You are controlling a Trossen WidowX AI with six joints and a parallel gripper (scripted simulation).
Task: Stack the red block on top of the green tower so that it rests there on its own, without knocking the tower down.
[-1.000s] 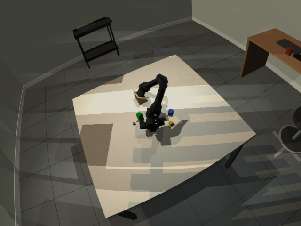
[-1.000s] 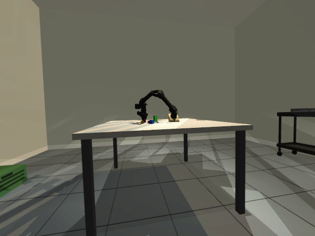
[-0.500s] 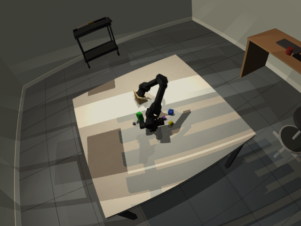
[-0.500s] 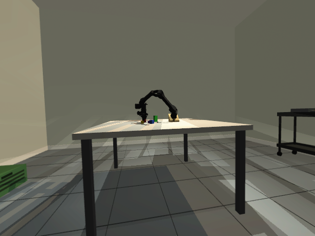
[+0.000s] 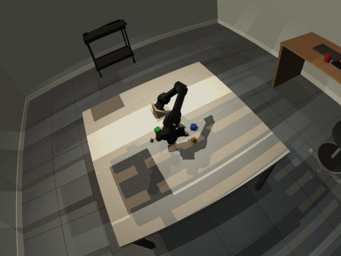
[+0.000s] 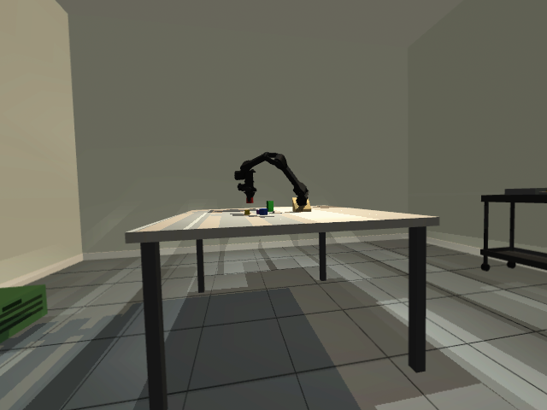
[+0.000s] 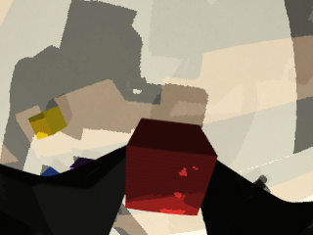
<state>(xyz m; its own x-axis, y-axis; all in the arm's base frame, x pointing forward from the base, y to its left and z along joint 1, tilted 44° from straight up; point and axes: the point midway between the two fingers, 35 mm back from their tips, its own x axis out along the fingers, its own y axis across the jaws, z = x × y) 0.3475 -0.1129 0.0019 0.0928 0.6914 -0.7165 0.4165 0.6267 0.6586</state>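
Right now the small grey cube is 140 mm behind my gripper tip, 100 mm to the right of it and 70 mm below it. From my gripper tip the other things lie so: red block: 10 mm above; yellow block: 140 mm to the left, 60 mm below, 40 mm ahead; small purple block: 130 mm to the left, 60 mm below, 40 mm behind.
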